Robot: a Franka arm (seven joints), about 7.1 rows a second.
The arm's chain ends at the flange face. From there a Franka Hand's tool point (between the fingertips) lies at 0.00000 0.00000 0.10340 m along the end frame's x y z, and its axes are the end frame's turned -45 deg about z.
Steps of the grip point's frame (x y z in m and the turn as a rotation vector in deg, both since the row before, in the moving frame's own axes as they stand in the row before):
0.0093 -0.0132 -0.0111 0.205 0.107 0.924
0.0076 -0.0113 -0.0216 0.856 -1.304 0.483
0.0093 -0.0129 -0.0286 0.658 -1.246 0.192
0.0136 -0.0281 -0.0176 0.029 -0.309 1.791
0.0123 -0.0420 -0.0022 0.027 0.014 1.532
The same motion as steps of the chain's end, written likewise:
-0.0026 -0.0155 -0.0111 0.221 -0.069 0.924
0.0001 -0.0139 -0.0216 -0.317 -1.527 0.483
-0.0001 -0.0164 -0.0286 -0.416 -1.346 0.192
-0.0098 -0.0298 -0.0176 -0.198 -0.239 1.791
-0.0210 -0.0383 -0.0022 0.029 -0.009 1.532

